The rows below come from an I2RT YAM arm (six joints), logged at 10 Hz.
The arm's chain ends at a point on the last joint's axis. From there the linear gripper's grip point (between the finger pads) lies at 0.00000 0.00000 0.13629 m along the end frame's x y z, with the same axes.
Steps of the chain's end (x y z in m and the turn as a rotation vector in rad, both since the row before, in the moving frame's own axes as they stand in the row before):
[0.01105 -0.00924 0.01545 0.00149 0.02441 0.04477]
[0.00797 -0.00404 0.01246 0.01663 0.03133 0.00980]
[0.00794 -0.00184 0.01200 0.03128 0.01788 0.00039]
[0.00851 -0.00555 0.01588 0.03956 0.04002 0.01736]
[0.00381 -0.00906 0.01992 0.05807 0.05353 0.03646]
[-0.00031 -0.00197 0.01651 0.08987 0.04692 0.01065]
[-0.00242 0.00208 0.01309 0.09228 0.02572 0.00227]
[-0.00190 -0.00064 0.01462 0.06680 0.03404 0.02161]
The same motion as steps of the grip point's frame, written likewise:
[0.01438 -0.00937 0.01541 0.00149 0.02441 0.04477]
[0.01225 -0.00629 0.01237 0.01663 0.03133 0.00980]
[0.01038 -0.00610 0.01191 0.03128 0.01788 0.00039]
[0.01401 -0.01089 0.01566 0.03956 0.04002 0.01736]
[0.01124 -0.01683 0.01950 0.05807 0.05353 0.03646]
[0.00614 -0.01416 0.01581 0.08987 0.04692 0.01065]
[0.00109 -0.01047 0.01247 0.09228 0.02572 0.00227]
[0.00283 -0.00968 0.01424 0.06680 0.03404 0.02161]

